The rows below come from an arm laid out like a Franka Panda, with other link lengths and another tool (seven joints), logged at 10 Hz.
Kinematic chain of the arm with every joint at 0, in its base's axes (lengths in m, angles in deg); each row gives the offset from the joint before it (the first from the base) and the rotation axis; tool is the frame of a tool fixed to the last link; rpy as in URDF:
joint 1: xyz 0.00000 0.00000 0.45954 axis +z
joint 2: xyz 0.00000 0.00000 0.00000 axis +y
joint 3: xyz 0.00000 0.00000 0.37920 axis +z
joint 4: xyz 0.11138 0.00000 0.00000 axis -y
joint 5: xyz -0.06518 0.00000 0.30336 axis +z
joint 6: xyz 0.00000 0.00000 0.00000 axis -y
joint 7: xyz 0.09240 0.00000 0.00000 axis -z
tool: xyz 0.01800 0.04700 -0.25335 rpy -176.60 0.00 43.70
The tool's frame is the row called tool.
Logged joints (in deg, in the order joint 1, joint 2, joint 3, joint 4, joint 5, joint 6, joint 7), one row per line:
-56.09, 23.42, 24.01, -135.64, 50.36, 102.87, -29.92
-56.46, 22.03, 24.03, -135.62, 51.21, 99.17, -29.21
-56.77, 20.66, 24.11, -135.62, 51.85, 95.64, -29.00
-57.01, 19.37, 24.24, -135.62, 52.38, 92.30, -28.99
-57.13, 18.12, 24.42, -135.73, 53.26, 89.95, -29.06
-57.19, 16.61, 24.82, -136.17, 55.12, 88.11, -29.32
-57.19, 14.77, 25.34, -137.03, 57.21, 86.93, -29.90
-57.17, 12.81, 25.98, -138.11, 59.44, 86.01, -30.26
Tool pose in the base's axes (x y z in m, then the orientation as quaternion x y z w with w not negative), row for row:
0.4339, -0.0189, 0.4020, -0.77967, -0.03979, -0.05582, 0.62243
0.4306, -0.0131, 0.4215, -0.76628, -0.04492, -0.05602, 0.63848
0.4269, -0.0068, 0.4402, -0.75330, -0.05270, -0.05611, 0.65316
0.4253, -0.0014, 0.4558, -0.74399, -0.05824, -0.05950, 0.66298
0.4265, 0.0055, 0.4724, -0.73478, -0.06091, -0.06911, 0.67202
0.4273, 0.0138, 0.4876, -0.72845, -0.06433, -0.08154, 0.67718
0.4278, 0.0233, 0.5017, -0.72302, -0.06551, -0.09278, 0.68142
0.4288, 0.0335, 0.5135, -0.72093, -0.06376, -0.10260, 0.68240
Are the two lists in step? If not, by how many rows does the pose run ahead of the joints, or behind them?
The pose runs 1 row ahead of the joints: the pose in row i belongs to the joints in row i + 1.
